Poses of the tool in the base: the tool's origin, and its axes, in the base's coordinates. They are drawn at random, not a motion.
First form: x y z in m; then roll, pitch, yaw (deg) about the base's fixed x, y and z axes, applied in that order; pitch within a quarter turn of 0, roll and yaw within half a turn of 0.
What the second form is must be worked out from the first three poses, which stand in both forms.
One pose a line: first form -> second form
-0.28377 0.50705 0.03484 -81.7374 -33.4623 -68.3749 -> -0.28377 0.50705 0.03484 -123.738 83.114 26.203
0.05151 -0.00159 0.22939 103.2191 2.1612 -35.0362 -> 0.05151 -0.00159 0.22939 87.780 103.210 -125.544
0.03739 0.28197 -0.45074 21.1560 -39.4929 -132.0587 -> 0.03739 0.28197 -0.45074 156.350 43.971 79.262
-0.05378 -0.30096 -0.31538 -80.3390 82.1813 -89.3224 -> -0.05378 -0.30096 -0.31538 -7.709 88.692 -8.895
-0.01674 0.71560 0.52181 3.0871 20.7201 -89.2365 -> -0.01674 0.71560 0.52181 8.103 20.939 -97.904
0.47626 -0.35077 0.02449 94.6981 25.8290 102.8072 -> 0.47626 -0.35077 0.02449 64.095 94.228 10.757
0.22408 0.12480 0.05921 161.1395 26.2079 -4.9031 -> 0.22408 0.12480 0.05921 33.294 148.106 -147.181
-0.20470 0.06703 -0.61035 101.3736 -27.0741 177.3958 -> -0.20470 0.06703 -0.61035 117.537 100.113 92.627
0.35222 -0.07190 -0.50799 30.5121 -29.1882 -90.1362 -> 0.35222 -0.07190 -0.50799 137.732 41.225 140.255
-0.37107 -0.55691 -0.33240 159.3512 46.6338 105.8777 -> -0.37107 -0.55691 -0.33240 18.422 129.982 -46.721
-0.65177 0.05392 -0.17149 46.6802 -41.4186 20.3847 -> -0.65177 0.05392 -0.17149 140.488 59.037 -101.573
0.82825 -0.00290 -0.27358 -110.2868 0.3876 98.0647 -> 0.82825 -0.00290 -0.27358 -89.587 110.286 -171.792
